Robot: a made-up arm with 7 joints.
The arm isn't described. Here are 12 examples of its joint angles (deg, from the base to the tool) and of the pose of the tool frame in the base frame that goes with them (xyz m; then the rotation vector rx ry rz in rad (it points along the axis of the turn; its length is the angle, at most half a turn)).
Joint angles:
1: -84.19 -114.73 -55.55 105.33 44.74 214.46 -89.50
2: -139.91 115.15 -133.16 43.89 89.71 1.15 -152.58
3: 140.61 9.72 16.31 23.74 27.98 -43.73 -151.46
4: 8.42 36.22 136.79 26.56 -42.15 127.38 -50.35
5: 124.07 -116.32 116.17 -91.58 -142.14 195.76 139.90
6: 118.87 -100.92 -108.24 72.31 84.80 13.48 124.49
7: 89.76 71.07 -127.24 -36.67 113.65 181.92 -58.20
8: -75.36 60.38 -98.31 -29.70 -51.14 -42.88 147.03
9: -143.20 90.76 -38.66 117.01 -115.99 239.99 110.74
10: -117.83 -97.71 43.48 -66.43 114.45 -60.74 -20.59
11: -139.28 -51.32 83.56 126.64 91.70 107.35 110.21
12: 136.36 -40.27 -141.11 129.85 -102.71 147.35 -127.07
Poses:
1: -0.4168 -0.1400 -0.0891 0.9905 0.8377 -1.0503
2: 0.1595 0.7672 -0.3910 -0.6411 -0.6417 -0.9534
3: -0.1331 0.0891 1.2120 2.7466 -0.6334 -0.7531
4: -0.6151 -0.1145 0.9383 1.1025 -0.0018 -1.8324
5: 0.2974 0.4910 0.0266 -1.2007 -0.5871 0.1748
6: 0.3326 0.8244 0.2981 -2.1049 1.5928 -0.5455
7: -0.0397 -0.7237 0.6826 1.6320 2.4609 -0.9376
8: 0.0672 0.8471 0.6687 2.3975 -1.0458 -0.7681
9: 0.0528 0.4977 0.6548 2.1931 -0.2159 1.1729
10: -0.6050 -0.5216 0.6223 2.2592 0.4349 1.9889
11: 0.1435 -0.2873 0.1976 1.8849 1.3524 0.3843
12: 0.3673 0.2810 0.5644 -1.5719 1.4884 -0.1395
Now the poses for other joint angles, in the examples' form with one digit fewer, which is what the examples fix.
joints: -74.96 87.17 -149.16 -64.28 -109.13 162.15 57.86
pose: -0.074 0.495 0.713 0.611 -0.846 -1.593
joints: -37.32 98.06 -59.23 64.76 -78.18 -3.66 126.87
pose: -0.981 0.094 0.401 1.968 1.710 -0.654
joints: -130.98 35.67 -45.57 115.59 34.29 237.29 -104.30
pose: -0.378 0.116 0.508 -1.542 -0.335 -1.870
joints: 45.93 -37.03 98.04 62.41 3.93 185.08 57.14
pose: 0.029 0.515 0.756 -0.006 0.948 0.173
